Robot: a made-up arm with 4 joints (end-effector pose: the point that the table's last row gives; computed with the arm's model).
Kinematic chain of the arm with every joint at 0, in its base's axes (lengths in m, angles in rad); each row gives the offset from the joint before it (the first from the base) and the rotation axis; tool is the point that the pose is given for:
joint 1: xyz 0 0 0.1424 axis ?
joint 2: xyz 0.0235 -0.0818 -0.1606 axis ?
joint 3: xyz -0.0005 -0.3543 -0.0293 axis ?
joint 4: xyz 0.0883 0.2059 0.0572 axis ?
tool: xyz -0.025 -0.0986 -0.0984
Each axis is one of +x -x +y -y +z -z.
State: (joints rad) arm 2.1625 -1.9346 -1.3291 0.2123
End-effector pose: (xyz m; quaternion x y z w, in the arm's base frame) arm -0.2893 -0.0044 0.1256 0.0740 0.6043 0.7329 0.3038
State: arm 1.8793 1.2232 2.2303 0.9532
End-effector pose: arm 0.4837 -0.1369 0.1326 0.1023 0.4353 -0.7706 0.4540
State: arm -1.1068 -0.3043 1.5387 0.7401
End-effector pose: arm -0.1744 -0.3051 0.1444 0.4829 0.2331 0.5015 0.6789
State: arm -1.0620 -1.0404 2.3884 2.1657
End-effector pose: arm 0.0286 -0.1833 0.3696 0.8140 0.2263 0.1479 0.5141
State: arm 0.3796 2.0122 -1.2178 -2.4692
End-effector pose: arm 0.3293 -0.0365 -0.3058 -0.4039 -0.6222 -0.6409 0.1975
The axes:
joint 1: -y
joint 2: +x
joint 3: +z
joint 4: -y

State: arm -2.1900 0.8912 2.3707 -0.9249
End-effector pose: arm -0.3843 -0.3463 0.4752 0.6250 0.3339 0.5786 0.4039
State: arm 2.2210 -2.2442 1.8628 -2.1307
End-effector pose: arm 0.0008 0.2268 0.0362 0.0195 0.7106 -0.6402 0.2912
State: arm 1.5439 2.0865 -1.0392 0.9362
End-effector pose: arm 0.5161 0.1750 0.3215 0.7904 -0.2740 -0.0141 0.5477
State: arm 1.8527 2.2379 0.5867 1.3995
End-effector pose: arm 0.2387 0.0307 0.3306 -0.8108 0.4030 -0.3165 0.2828
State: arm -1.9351 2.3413 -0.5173 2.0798
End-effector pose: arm -0.5069 0.1255 0.0809 -0.4668 0.2077 -0.7647 0.3926
